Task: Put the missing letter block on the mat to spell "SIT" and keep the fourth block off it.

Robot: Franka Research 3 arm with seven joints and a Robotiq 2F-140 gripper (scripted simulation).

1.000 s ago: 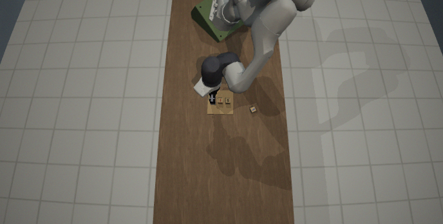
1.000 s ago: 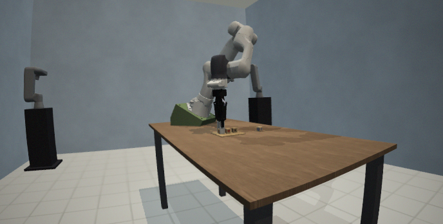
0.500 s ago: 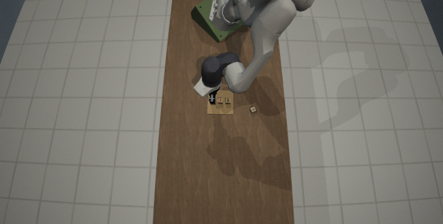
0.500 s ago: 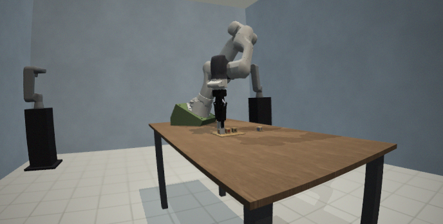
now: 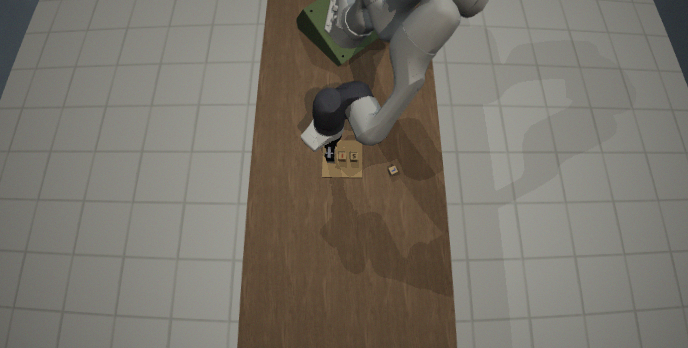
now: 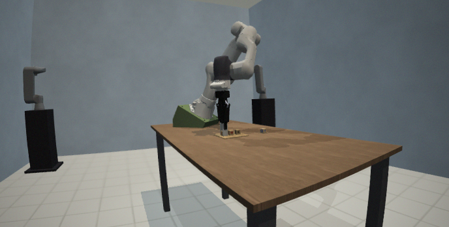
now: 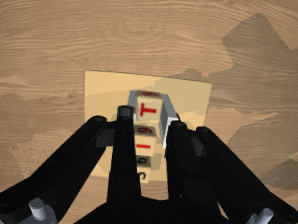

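Right now the I block is 40 mm to the left of my hand and 20 mm below it. The rest, counted from my hand: S block 80 mm to the left, 20 mm below; mat 40 mm to the left, 40 mm below.
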